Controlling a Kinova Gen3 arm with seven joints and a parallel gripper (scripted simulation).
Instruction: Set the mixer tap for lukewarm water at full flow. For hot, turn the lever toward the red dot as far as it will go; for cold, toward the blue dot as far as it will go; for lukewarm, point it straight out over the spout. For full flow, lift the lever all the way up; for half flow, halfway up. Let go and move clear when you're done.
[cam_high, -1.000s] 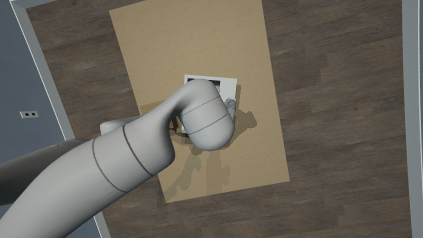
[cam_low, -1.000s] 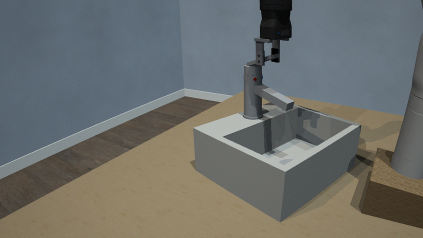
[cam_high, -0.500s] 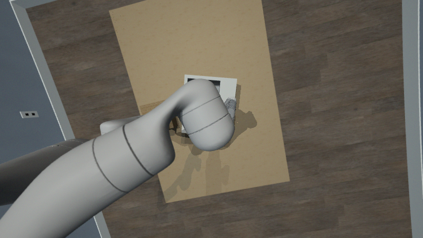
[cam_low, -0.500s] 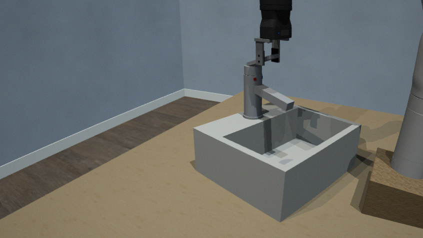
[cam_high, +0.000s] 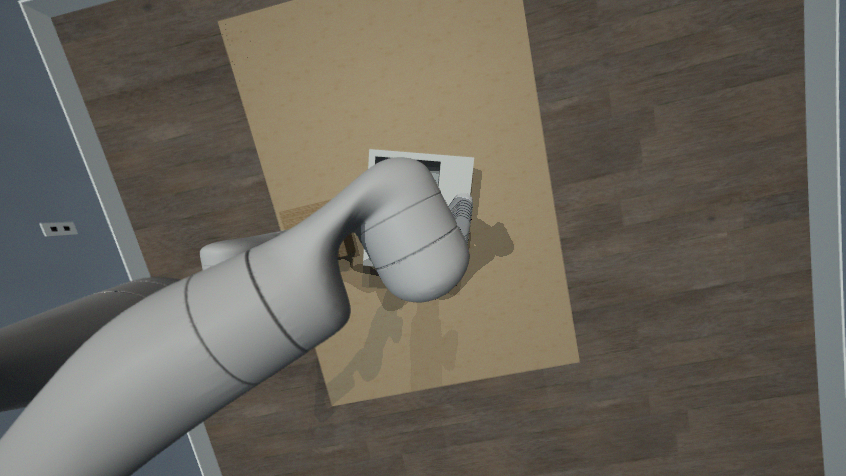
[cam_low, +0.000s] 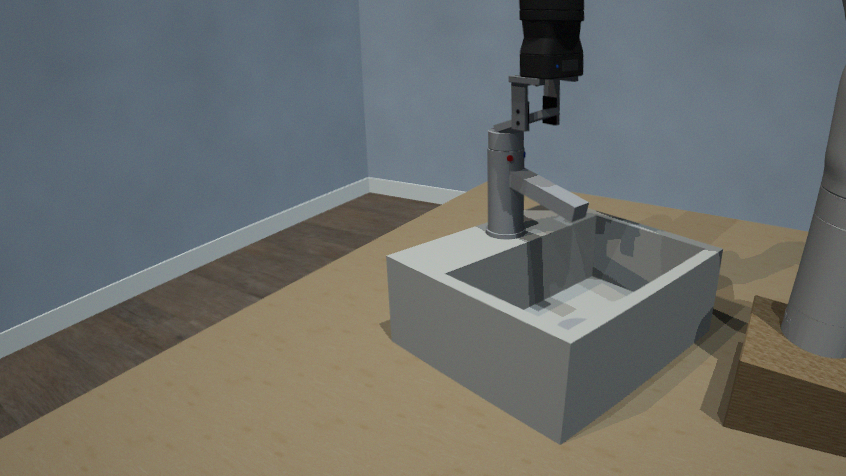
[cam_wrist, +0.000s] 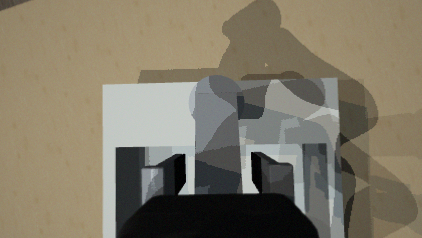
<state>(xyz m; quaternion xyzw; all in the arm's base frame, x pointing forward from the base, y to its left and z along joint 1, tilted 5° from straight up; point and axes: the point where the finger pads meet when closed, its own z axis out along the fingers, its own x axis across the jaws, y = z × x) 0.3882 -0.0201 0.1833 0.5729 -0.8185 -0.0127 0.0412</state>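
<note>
Right now my hand is 20 mm short of the flat lever, 10 mm to the left of it and 10 mm above it. From my hand the other things lie so: grey square sink: 60 mm behind, 20 mm to the left, 250 mm below; grey mixer tap: 30 mm ahead, 10 mm to the right, 60 mm below.
</note>
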